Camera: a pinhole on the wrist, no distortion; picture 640 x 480 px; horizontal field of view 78.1 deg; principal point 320.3 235.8 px. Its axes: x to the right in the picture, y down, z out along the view. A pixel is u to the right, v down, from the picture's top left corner.
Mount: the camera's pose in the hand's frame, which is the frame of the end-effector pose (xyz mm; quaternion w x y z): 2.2 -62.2 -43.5 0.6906 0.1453 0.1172 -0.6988
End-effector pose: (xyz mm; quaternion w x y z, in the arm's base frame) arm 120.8 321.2 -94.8 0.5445 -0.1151 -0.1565 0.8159
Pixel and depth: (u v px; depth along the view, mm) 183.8 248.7 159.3
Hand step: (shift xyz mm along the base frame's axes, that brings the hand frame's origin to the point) 13.7 9.4 141.8
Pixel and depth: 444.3 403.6 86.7
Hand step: 78.5 71.9 71.4
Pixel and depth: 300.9 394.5 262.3
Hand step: 14.2 115.3 247.9
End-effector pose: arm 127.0 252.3 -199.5 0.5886 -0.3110 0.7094 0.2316
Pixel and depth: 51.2 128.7 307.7
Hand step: 213.0 251.2 27.1
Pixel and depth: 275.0 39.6 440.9
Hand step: 409.8 181.5 161.0
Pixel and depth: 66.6 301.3 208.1
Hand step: 145.1 124.4 -67.6
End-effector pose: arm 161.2 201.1 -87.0 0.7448 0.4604 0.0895 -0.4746
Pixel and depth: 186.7 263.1 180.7
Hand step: -97.1 -127.3 35.4
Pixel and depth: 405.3 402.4 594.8
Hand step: -339.9 -557.2 -107.8
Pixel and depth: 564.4 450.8 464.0
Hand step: -361.1 -435.4 -272.4
